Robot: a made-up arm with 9 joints. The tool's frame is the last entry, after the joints. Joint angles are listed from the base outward. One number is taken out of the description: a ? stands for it. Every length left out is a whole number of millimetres.
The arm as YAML. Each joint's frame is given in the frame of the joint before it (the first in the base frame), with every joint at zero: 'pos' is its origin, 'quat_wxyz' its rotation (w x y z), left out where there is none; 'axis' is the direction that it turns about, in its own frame. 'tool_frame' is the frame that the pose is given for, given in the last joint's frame.
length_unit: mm
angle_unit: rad
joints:
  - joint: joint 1
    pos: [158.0, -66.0, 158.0]
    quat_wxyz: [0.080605, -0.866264, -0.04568, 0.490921]
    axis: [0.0, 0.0, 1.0]
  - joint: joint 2
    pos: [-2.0, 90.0, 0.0]
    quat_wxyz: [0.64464, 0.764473, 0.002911, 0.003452]
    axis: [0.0, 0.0, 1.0]
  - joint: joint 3
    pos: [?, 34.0, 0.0]
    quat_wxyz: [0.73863, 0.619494, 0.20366, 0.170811]
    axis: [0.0, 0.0, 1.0]
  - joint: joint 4
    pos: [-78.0, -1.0, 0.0]
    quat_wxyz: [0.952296, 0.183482, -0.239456, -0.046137]
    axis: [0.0, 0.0, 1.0]
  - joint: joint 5
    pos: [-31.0, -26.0, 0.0]
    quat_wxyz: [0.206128, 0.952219, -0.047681, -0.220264]
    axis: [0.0, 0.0, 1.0]
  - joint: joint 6
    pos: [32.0, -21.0, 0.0]
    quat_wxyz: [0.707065, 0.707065, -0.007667, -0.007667]
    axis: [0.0, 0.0, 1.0]
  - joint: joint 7
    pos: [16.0, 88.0, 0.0]
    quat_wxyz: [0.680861, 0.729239, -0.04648, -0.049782]
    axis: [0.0, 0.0, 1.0]
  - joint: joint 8
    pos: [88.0, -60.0, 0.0]
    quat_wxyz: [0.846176, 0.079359, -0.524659, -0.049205]
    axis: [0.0, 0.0, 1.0]
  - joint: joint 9
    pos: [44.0, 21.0, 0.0]
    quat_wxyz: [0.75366, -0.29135, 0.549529, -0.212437]
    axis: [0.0, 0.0, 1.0]
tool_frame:
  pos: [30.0, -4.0, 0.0]
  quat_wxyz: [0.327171, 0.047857, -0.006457, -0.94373]
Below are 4 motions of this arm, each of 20 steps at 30 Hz.
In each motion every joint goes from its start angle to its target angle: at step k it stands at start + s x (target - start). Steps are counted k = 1, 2, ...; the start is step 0. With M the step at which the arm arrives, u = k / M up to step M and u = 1 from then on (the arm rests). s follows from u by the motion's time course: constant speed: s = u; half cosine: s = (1 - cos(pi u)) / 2; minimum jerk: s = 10 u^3 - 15 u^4 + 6 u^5.
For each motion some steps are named. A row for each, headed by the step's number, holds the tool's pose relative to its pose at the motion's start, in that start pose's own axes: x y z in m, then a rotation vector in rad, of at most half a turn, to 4 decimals.
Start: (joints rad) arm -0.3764 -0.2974 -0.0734 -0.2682 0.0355 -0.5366 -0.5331 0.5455 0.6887
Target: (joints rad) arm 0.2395 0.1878 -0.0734 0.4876 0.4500 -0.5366 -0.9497 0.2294 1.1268
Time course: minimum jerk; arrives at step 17
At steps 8, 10, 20:
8: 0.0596 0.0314 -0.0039 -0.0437 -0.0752 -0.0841
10: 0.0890 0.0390 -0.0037 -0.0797 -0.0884 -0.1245
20: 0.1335 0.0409 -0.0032 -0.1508 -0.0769 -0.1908

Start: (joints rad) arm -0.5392 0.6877 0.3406 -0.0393 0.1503 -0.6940 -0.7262 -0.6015 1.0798
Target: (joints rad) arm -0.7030 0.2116 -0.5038 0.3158 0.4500 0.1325 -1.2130 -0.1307 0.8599
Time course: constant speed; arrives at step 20
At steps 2, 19, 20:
2: 0.0075 -0.0052 0.0153 0.1293 -0.0197 -0.0729
19: 0.1099 -0.1112 0.0605 0.8659 0.0474 -1.0942
20: 0.1157 -0.1196 0.0567 0.8779 0.0559 -1.1726

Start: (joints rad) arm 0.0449 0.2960 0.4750 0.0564 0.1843 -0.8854 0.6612 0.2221 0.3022
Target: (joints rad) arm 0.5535 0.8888 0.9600 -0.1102 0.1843 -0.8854 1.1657 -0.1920 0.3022
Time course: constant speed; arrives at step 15
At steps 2, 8, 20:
2: 0.0037 -0.0119 -0.0057 -0.1356 0.0186 0.0097
8: 0.0097 -0.0510 -0.0144 -0.5378 0.1355 0.0094
20: 0.0048 -0.0948 -0.0066 -0.9581 0.3949 -0.0177

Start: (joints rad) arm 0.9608 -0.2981 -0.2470 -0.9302 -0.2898 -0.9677 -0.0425 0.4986 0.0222
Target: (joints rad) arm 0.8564 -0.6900 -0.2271 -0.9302 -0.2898 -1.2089 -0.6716 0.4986 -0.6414
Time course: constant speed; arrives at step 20
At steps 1, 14, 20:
1: 0.0018 0.0037 -0.0005 -0.0162 0.0017 -0.0733
14: 0.0409 0.0267 -0.0209 -0.2933 -0.1058 -0.9998
20: 0.0614 0.0182 -0.0347 -0.4495 -0.2526 -1.3977

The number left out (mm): 52.0
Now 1 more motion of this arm.
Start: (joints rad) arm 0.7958 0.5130 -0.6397 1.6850 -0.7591 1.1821 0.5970 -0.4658 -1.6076
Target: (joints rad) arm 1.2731 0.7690 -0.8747 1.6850 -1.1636 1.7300 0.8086 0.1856 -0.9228
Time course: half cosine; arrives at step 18
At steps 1, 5, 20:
1: 0.0009 -0.0006 -0.0004 0.0032 0.0038 0.0108
5: 0.0218 -0.0120 -0.0083 0.0720 0.0896 0.2613
20: 0.1316 -0.0135 -0.0373 0.3556 0.5281 1.5351

